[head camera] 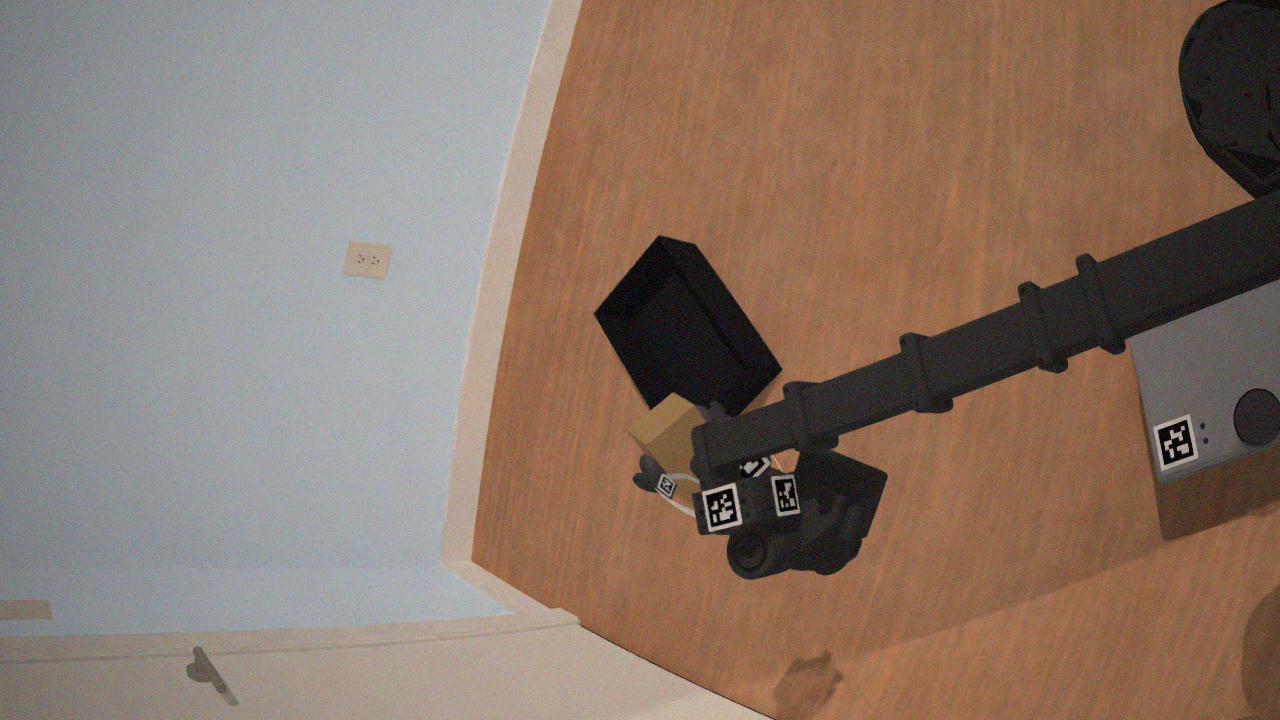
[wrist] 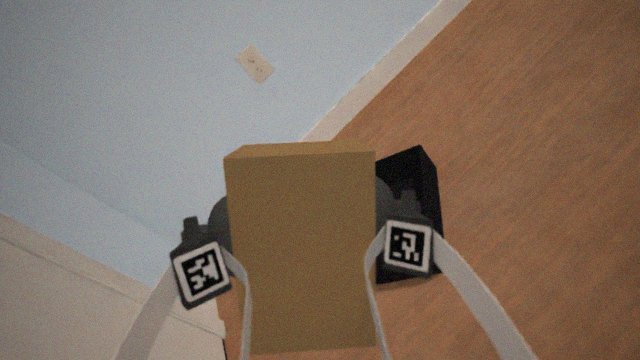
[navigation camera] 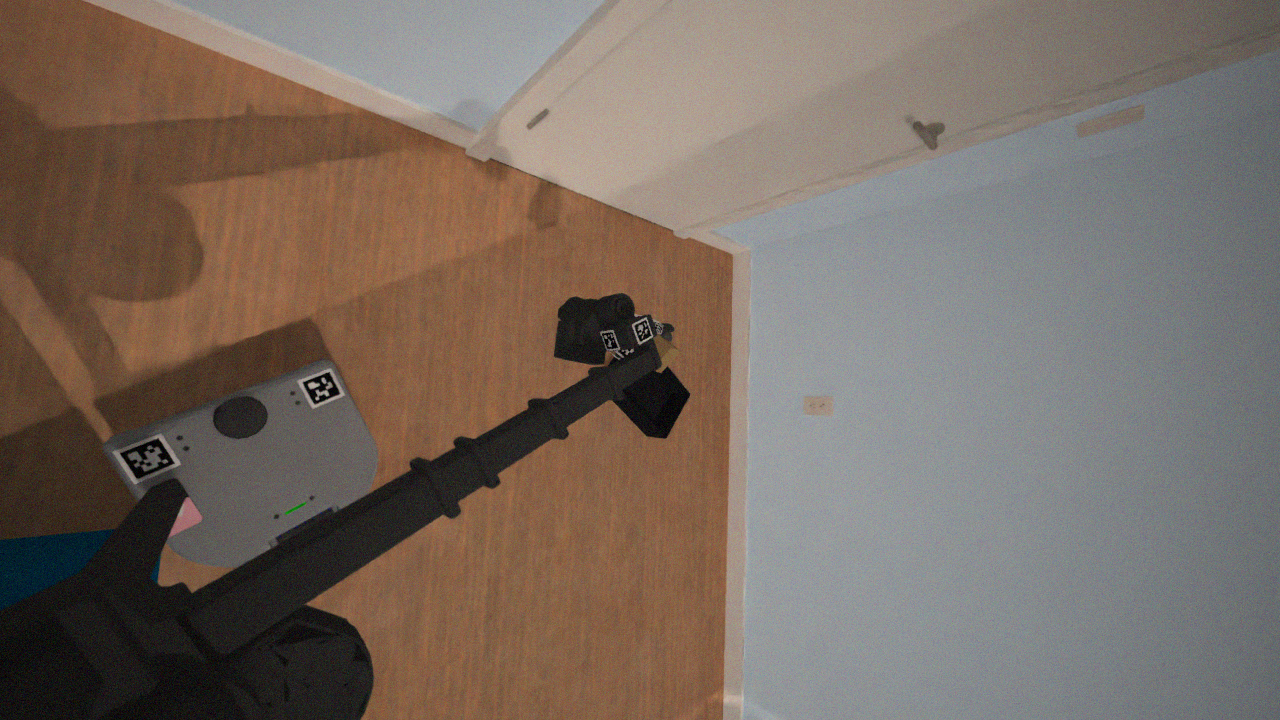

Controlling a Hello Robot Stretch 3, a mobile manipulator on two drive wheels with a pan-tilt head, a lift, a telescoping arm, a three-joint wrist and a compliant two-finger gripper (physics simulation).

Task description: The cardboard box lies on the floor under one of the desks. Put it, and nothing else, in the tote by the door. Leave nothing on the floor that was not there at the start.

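Places are measured from the robot's base along level axes (x ahead, y left, z up), in metres.
Pixels of known places: gripper, fingertip midpoint: (head camera: 670, 439) (navigation camera: 658, 350); robot's base, origin of the base link: (head camera: 1254, 414) (navigation camera: 241, 415).
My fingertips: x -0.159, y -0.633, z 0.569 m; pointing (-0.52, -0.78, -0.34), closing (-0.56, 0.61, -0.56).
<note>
For each thing: its top centre in the pictures, then the offset to it from my fingertips.
- brown cardboard box, middle of its top: (head camera: 642, 451) (navigation camera: 672, 343) 0.015 m ahead, 0.013 m left, 0.060 m up
- black open tote, middle of its top: (head camera: 665, 337) (navigation camera: 655, 389) 0.266 m back, 0.361 m right, 0.469 m down
The brown cardboard box (head camera: 666, 428) (navigation camera: 665, 351) (wrist: 302, 260) is held between the fingers of my gripper (head camera: 677, 440) (wrist: 301, 211), which is shut on it. The box is off the floor. The black open tote (head camera: 732, 313) (navigation camera: 646, 407) (wrist: 433, 200) stands on the floor near the wall. In the head view, the box overlaps the tote's lower corner, and the arm hides part of that end. In the wrist view, the tote shows behind the right finger, to the right of the box. The box's height over the tote's rim is hard to tell.
A blue wall with a skirting board (head camera: 492, 313) (navigation camera: 736, 537) runs past the tote. A pale door (head camera: 375, 676) (navigation camera: 716, 116) meets it at the corner. My grey base (head camera: 1190, 367) (navigation camera: 268, 465) stands at the arm's other end. A blue surface (navigation camera: 53, 568) shows beside the base.
</note>
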